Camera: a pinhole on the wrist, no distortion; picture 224 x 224 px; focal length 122.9 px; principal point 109.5 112.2 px. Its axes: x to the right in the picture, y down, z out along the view. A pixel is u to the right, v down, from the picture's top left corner.
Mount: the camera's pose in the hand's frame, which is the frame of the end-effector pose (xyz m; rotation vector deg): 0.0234 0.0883 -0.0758 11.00 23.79 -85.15
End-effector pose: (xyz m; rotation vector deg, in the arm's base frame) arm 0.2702 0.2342 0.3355 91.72 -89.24 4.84
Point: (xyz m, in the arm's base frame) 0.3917 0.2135 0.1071
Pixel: 217.0 32.6
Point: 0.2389 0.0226 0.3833
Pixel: 109.1 182.9
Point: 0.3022 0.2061 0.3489
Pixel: 199.6 106.0
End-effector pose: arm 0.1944 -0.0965 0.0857 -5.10 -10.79 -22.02
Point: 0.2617 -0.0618 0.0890
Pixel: 111.9 132.9
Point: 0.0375 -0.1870 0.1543
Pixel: 197.1 21.4
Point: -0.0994 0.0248 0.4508
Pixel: 82.5 22.6
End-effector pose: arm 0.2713 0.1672 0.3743 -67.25 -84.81 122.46
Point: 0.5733 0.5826 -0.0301
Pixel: behind the camera
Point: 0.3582 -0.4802 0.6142
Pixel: outside the picture
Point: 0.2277 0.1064 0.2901
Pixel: 55.2 99.1
